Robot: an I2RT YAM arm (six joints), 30 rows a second.
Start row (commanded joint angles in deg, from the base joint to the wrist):
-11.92, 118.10, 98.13, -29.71, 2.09, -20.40
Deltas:
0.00, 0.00, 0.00, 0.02, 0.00, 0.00
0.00, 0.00, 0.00, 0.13, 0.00, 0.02
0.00, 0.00, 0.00, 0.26, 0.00, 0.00
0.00, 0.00, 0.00, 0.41, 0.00, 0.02
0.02, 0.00, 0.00, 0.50, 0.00, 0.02
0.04, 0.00, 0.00, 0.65, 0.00, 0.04
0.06, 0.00, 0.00, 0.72, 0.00, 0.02
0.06, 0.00, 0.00, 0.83, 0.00, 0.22
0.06, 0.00, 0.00, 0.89, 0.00, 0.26
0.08, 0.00, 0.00, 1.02, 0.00, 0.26
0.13, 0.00, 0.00, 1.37, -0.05, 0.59
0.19, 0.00, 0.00, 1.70, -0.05, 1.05
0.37, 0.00, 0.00, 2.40, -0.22, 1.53
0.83, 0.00, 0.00, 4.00, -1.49, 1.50
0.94, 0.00, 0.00, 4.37, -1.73, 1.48
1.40, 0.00, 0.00, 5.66, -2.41, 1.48
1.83, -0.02, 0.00, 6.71, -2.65, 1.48
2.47, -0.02, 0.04, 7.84, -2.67, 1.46
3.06, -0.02, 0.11, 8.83, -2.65, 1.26
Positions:
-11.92, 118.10, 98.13, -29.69, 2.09, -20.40
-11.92, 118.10, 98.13, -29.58, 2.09, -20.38
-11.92, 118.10, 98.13, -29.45, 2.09, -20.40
-11.92, 118.10, 98.13, -29.30, 2.09, -20.38
-11.90, 118.10, 98.13, -29.21, 2.09, -20.38
-11.88, 118.10, 98.13, -29.06, 2.09, -20.36
-11.86, 118.10, 98.13, -28.99, 2.09, -20.38
-11.86, 118.10, 98.13, -28.88, 2.09, -20.18
-11.86, 118.10, 98.13, -28.82, 2.09, -20.14
-11.84, 118.10, 98.13, -28.69, 2.09, -20.14
-11.79, 118.10, 98.13, -28.34, 2.04, -19.81
-11.73, 118.10, 98.13, -28.01, 2.04, -19.35
-11.55, 118.10, 98.13, -27.31, 1.87, -18.87
-11.09, 118.10, 98.13, -25.71, 0.60, -18.90
-10.98, 118.10, 98.13, -25.34, 0.36, -18.92
-10.52, 118.10, 98.13, -24.05, -0.32, -18.92
-10.09, 118.08, 98.13, -23.00, -0.56, -18.92
-9.45, 118.08, 98.17, -21.87, -0.58, -18.94
-8.86, 118.08, 98.24, -20.88, -0.56, -19.14

